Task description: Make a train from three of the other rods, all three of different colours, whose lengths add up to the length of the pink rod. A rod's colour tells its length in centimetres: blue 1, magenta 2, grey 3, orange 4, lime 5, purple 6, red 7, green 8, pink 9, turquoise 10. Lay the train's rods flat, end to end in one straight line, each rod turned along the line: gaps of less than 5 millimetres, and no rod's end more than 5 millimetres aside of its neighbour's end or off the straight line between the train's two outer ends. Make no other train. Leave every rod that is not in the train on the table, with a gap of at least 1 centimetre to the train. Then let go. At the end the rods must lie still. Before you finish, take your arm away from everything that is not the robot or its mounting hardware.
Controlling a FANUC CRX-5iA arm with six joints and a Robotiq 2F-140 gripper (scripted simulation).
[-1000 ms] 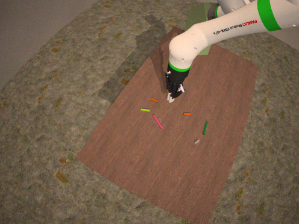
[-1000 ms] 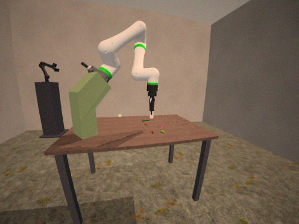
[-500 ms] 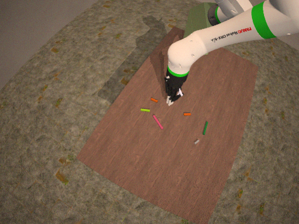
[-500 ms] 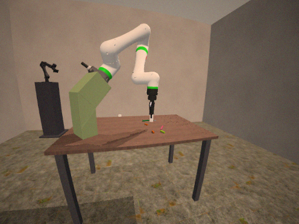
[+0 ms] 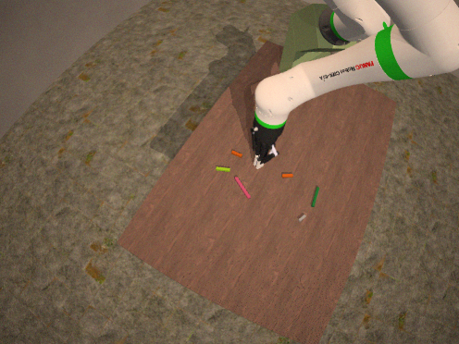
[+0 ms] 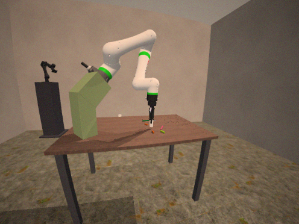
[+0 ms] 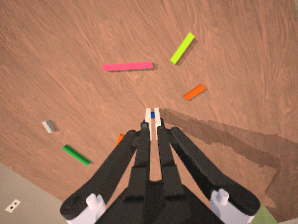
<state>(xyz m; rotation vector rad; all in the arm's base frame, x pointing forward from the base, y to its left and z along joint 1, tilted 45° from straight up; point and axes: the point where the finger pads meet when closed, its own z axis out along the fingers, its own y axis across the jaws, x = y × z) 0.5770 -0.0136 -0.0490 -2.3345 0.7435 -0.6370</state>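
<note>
Right now the grey rod is 23 cm to the left of my hand, 9 cm ahead of it and 5 cm below it. Round my hand: blue rod 3 cm below; lime rod 10 cm to the right, 8 cm ahead, 5 cm below; pink rod 10 cm ahead, 5 cm below, 1 cm to the right.
</note>
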